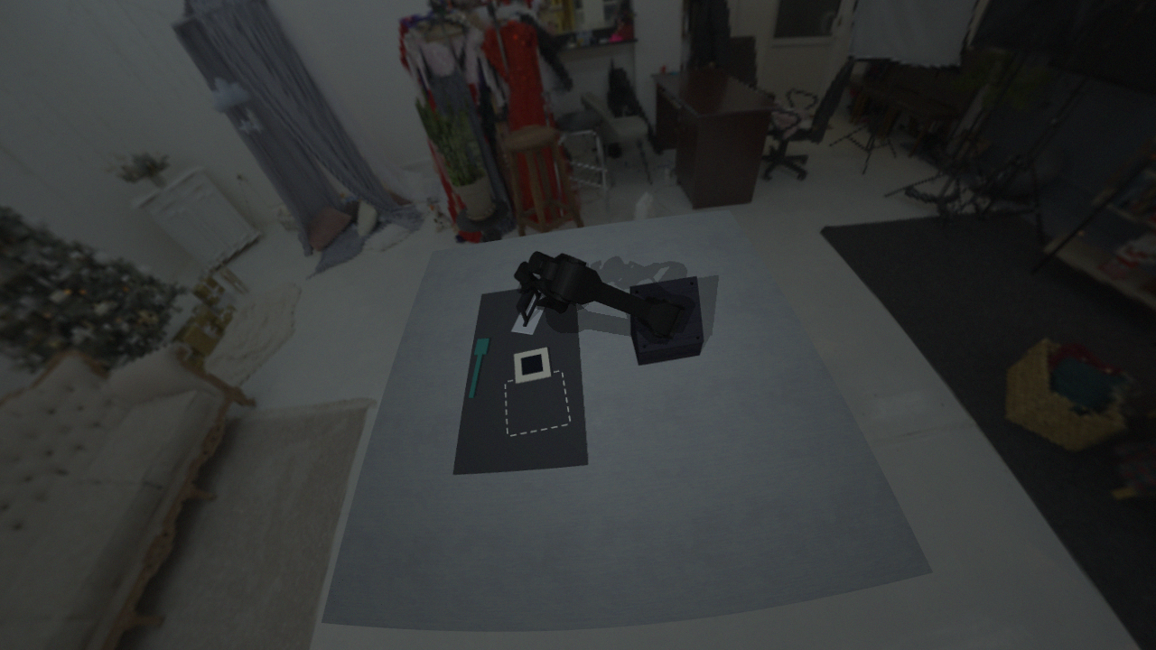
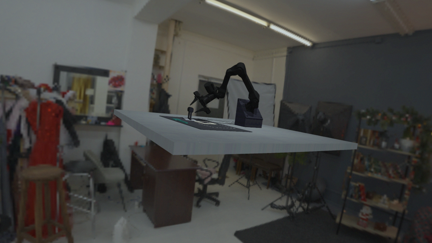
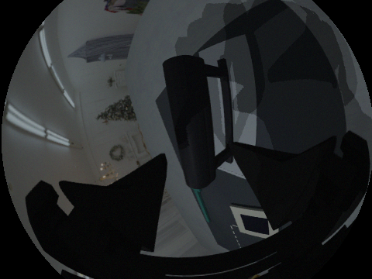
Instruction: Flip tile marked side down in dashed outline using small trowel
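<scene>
My gripper tip is now 2 cm short of the dark mat, 19 cm to the right of it and 10 cm above it. Also, from my gripper tip: teal trowel: 16 cm ahead, 17 cm to the left, 7 cm below; then tile: 1 cm behind, 20 cm to the left, 7 cm below.
</scene>
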